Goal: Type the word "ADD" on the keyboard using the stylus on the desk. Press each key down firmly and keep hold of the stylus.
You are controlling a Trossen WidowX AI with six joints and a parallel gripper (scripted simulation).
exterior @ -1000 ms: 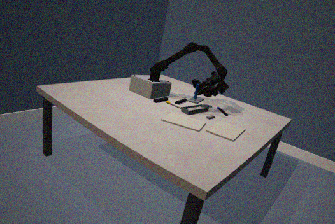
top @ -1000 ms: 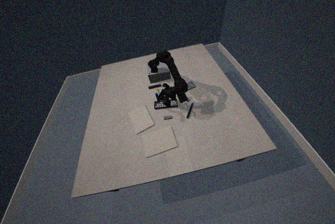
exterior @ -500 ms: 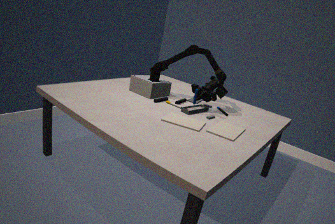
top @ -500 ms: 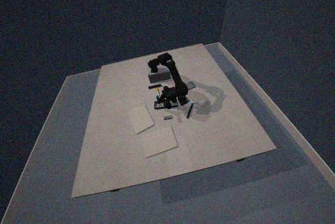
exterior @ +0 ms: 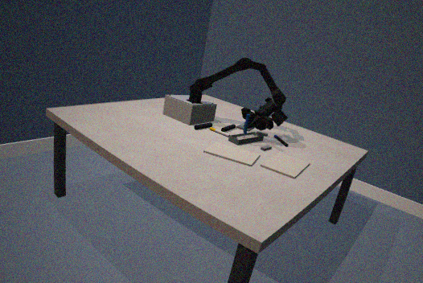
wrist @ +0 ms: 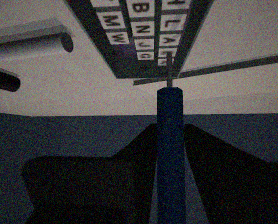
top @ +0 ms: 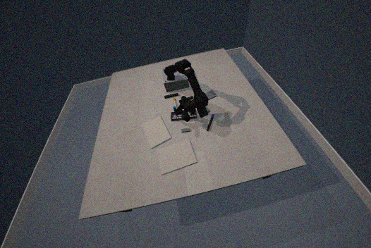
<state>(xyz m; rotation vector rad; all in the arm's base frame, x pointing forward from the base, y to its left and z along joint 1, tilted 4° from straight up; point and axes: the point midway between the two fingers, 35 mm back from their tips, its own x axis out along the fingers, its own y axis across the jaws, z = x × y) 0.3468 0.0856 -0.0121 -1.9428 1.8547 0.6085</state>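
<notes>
Now: the small grey block 100 mm ahead of my gripper tip, 80 mm below it and 60 mm to the left of it. The rest, counted from my gripper tip: blue stylus 10 mm below; stylus tip 50 mm below; white-and-yellow marker 150 mm behind, 70 mm below, 30 mm to the right.
</notes>
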